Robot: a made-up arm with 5 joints.
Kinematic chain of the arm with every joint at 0, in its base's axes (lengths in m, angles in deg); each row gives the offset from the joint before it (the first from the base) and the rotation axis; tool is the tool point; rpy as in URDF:
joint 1: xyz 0 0 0.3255 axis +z
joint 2: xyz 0 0 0 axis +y
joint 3: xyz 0.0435 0 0.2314 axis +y
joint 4: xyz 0.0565 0 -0.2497 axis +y
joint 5: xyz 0.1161 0 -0.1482 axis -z
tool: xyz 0 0 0 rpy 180 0 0
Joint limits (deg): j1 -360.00..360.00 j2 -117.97..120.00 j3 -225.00..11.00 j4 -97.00..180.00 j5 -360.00..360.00
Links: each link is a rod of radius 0.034 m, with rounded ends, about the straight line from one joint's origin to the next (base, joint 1, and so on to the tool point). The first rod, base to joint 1, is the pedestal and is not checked.
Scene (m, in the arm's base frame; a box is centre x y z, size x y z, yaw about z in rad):
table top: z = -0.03
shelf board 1: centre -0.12 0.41 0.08 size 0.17 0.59 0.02 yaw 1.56
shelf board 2: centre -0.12 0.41 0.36 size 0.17 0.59 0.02 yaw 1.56
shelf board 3: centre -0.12 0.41 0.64 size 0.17 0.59 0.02 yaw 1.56
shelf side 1: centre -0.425 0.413 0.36 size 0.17 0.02 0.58 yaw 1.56
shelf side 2: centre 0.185 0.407 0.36 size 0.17 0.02 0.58 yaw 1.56
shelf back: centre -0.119 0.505 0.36 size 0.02 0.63 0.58 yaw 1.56
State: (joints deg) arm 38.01 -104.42 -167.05 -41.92 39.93
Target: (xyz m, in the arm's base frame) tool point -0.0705 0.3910 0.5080
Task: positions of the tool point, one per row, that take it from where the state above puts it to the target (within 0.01 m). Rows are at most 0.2 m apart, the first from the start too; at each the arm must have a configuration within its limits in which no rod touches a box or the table.
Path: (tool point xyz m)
1: -0.4143 -0.4284 0.2044
2: -0.3662 -0.5021 0.3743
3: -0.2738 -0.5117 0.5445
4: -0.1647 -0.4476 0.6876
5: -0.0694 -0.3194 0.7801
6: -0.0116 -0.1541 0.8064
7: -0.0007 0.0116 0.7626
8: -0.0287 0.1401 0.6566
9: -0.0725 0.2044 0.5080
10: -0.0759 0.2572 0.5253
11: -0.0760 0.3212 0.5264
12: -0.0705 0.3910 0.5080

